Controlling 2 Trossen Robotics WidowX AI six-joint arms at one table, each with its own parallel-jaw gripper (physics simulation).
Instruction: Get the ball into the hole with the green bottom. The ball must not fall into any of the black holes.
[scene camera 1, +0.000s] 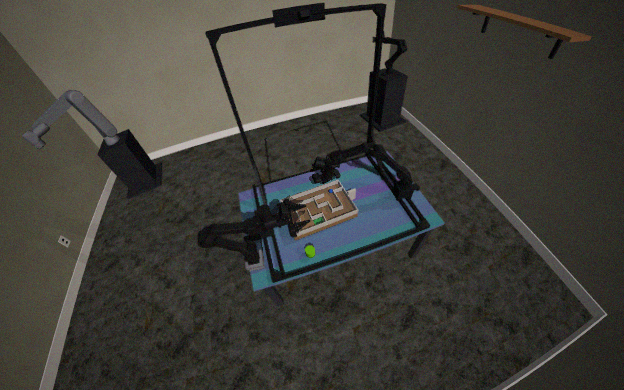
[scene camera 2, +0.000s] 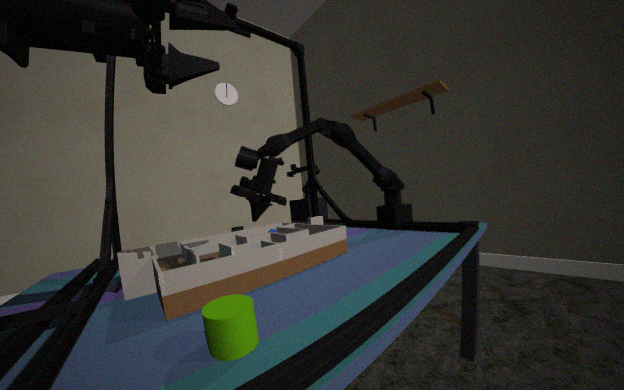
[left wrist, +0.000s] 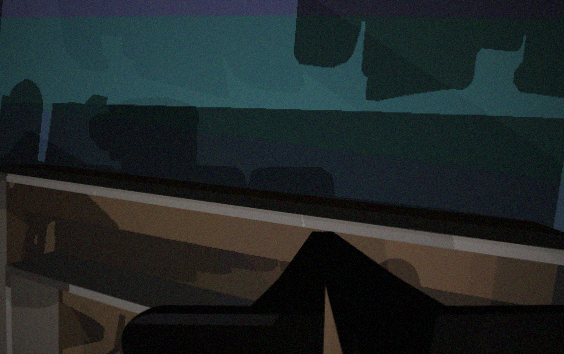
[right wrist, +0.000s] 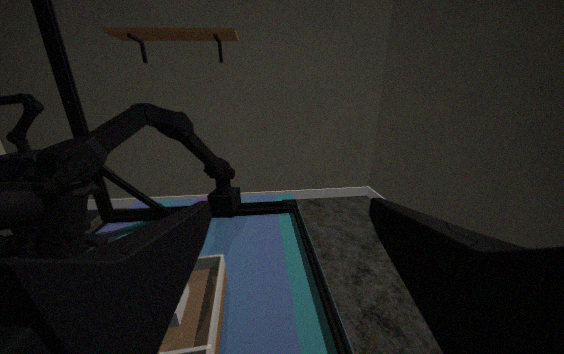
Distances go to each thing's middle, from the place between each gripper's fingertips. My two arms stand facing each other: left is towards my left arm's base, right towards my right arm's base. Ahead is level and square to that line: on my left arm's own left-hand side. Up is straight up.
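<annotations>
The wooden maze box (scene camera 2: 187, 273) is 230 mm behind my right hand, 140 mm to the left of it and 320 mm below it. As for the green cylinder (scene camera 2: 230, 325), my right gripper is 340 mm above it, 20 mm short of it and 30 mm to the left of it.
From my left hand, the green cylinder is 38 cm ahead, 28 cm to the right and 7 cm below. The wooden maze box is 13 cm ahead of my left hand, 10 cm to the right of it and 5 cm below it. Going by its middle, the wooden maze box is nearer to my left hand than to my right gripper.
</annotations>
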